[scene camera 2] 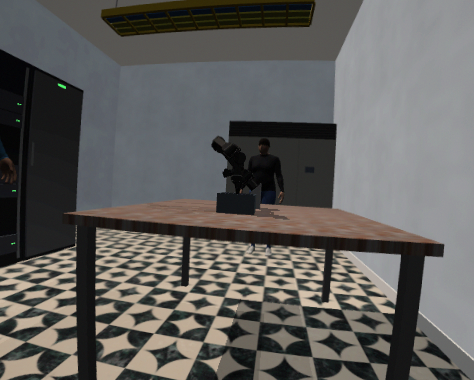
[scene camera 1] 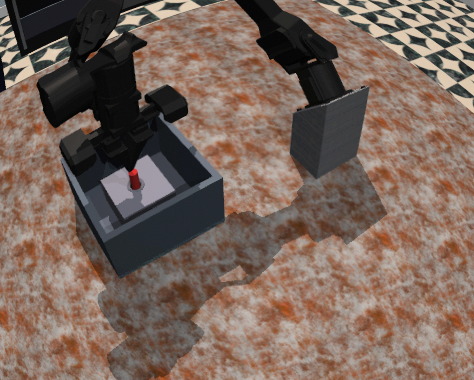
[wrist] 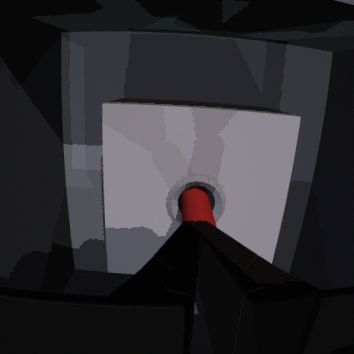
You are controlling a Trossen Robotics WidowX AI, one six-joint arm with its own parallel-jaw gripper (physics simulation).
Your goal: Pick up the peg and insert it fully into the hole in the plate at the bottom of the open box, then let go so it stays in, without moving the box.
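Places are measured from the arm's base along level axes (x ahead, y left, z up), in metres.
Pixels of known places: gripper, fingertip midpoint: [scene camera 1: 129, 169] [wrist: 193, 231]; arm's base, origin of the base link: [scene camera 2: 255, 188] [scene camera 1: 329, 99].
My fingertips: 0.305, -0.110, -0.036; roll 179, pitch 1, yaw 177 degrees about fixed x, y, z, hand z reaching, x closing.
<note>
For each thing: its top centre in the pictures, then the offset to it from my fingertips, as dx, dy, dz. Level surfaces: height alone.
- red peg, middle of its top: [wrist: 200, 237] [scene camera 1: 132, 172] -0.002, +0.004, -0.003
- pale plate, middle of its top: [wrist: 196, 205] [scene camera 1: 135, 183] -0.003, +0.003, -0.030
- open dark blue-grey box, middle of its top: [wrist: 203, 248] [scene camera 1: 131, 166] [scene camera 2: 238, 193] -0.003, +0.003, +0.007
- table, its level: dz -0.091
The red peg [scene camera 1: 134, 180] [wrist: 197, 206] stands nearly upright in the hole of the pale plate [scene camera 1: 159, 180] [wrist: 250, 160], with its upper part sticking out above the plate. The plate lies at the bottom of the open dark blue-grey box [scene camera 1: 172, 227] [scene camera 2: 235, 204]. My gripper [scene camera 1: 132, 169] [wrist: 193, 231] is shut, with nothing between its fingers. Its tips are at the top end of the peg and hide that end in the wrist view. How deep the peg sits, and whether the tips touch it, I cannot tell exactly.
A grey block-shaped piece [scene camera 1: 325, 135] is at the end of a second black arm [scene camera 1: 320, 75], to the right of the box in scene camera 1. The box walls surround my fingers. The table [scene camera 2: 150, 217] carries the box.
</note>
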